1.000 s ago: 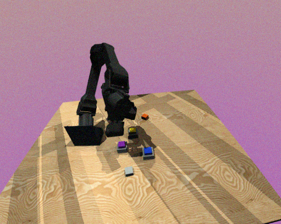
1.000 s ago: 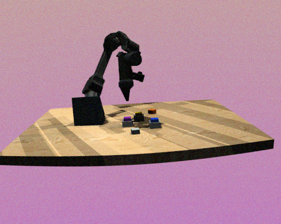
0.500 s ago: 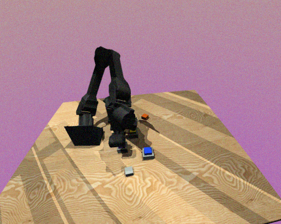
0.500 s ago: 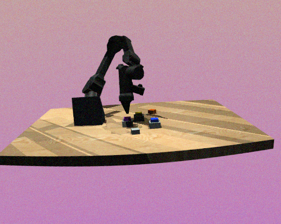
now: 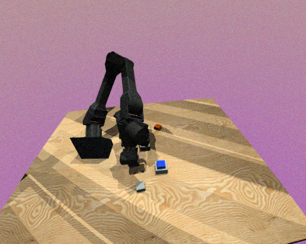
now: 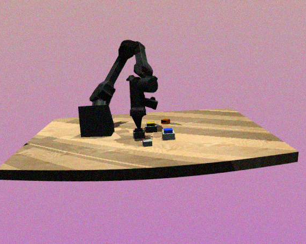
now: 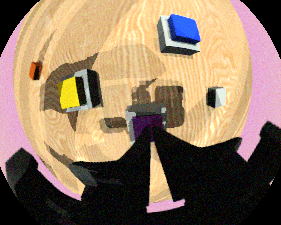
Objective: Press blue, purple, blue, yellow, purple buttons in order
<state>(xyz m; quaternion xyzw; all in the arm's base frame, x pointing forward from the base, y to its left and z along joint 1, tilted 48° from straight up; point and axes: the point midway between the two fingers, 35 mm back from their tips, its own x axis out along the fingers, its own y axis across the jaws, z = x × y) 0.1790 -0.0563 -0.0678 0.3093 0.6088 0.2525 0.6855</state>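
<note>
Right now my gripper tip is 1 cm above the purple button. Also, from my gripper tip: blue button: 11 cm ahead, 5 cm to the right; then yellow button: 6 cm ahead, 9 cm to the left; then small grey block: 2 cm ahead, 13 cm to the right, 2 cm below.
</note>
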